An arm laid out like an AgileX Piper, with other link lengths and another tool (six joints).
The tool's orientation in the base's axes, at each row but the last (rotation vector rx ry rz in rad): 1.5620 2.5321 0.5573; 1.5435 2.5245 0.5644; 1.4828 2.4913 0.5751; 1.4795 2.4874 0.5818; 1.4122 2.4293 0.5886; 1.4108 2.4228 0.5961; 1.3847 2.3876 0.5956; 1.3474 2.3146 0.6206; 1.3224 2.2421 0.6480; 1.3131 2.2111 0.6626; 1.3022 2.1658 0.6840; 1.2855 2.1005 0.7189; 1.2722 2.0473 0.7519
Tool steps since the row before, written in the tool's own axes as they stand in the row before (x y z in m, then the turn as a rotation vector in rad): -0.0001 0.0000 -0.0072 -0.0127 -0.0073 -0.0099; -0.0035 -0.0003 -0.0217 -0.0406 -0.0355 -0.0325; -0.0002 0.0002 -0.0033 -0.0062 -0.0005 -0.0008; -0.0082 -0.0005 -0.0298 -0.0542 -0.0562 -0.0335; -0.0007 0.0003 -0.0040 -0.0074 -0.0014 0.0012; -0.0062 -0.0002 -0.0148 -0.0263 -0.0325 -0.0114; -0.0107 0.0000 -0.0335 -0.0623 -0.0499 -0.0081; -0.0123 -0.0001 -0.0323 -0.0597 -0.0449 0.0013; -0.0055 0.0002 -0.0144 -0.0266 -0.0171 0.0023; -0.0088 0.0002 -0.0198 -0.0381 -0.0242 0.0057; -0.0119 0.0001 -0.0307 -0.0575 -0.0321 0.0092; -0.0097 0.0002 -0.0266 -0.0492 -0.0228 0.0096; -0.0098 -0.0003 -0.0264 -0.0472 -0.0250 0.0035
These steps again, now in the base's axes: -0.0020 -0.0019 0.0067 -0.0031 -0.0166 0.0053; -0.0051 -0.0086 0.0196 -0.0202 -0.0582 0.0131; -0.0009 -0.0009 0.0031 0.0023 -0.0058 0.0003; -0.0070 -0.0144 0.0265 -0.0306 -0.0791 0.0045; -0.0011 -0.0013 0.0037 0.0031 -0.0068 -0.0015; -0.0035 -0.0086 0.0131 -0.0168 -0.0397 -0.0048; -0.0105 -0.0159 0.0296 -0.0109 -0.0782 -0.0141; -0.0117 -0.0166 0.0280 -0.0035 -0.0721 -0.0194; -0.0061 -0.0072 0.0122 0.0014 -0.0306 -0.0082; -0.0084 -0.0109 0.0167 0.0037 -0.0433 -0.0135; -0.0153 -0.0154 0.0248 0.0088 -0.0634 -0.0179; -0.0150 -0.0127 0.0204 0.0116 -0.0522 -0.0133; -0.0163 -0.0130 0.0190 0.0051 -0.0521 -0.0113
